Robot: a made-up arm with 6 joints. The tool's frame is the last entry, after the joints.
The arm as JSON. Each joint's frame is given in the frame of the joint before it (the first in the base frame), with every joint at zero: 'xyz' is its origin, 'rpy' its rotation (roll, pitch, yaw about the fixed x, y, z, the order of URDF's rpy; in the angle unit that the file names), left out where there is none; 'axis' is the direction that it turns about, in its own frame. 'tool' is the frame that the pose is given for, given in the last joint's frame.
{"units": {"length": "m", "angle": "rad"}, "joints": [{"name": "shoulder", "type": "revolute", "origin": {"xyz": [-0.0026, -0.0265, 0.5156], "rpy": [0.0, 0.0, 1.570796]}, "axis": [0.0, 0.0, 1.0]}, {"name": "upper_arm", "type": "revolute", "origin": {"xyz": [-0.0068, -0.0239, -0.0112], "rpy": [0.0, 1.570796, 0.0]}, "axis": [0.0, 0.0, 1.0]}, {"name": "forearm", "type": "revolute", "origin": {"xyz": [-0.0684, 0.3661, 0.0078], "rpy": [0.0, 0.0, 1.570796]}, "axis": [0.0, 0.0, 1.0]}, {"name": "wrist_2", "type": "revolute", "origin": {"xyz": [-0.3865, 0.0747, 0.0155], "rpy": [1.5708, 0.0, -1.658]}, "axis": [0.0, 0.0, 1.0]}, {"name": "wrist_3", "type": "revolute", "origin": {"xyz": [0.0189, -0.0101, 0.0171], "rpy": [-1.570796, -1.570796, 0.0]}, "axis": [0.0, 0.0, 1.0]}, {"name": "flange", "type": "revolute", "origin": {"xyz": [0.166, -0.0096, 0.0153], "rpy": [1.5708, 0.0, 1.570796]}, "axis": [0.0, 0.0, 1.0]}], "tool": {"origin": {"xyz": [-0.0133, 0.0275, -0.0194], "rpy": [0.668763, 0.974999, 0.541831]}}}
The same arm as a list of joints. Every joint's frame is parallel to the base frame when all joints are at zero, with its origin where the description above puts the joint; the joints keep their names.
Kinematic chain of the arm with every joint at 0, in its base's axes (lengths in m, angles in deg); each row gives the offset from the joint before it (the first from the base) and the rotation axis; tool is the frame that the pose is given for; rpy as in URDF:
shoulder: xyz -0.0026 -0.0265 0.5156 axis +z
upper_arm: xyz 0.0239 -0.0068 -0.0112 axis +y
forearm: xyz -0.3661 0.0078 0.0684 axis +y
wrist_2: xyz 0.3865 0.0155 0.0747 axis 0.9962 0 0.0871
wrist_3: xyz 0.0187 -0.0101 -0.0173 axis +y
flange: xyz 0.1645 0.0153 0.024 axis 0.9962 0 0.0871
tool: xyz -0.0205 0.0275 0.0116 rpy -179.68 33.44 159.71

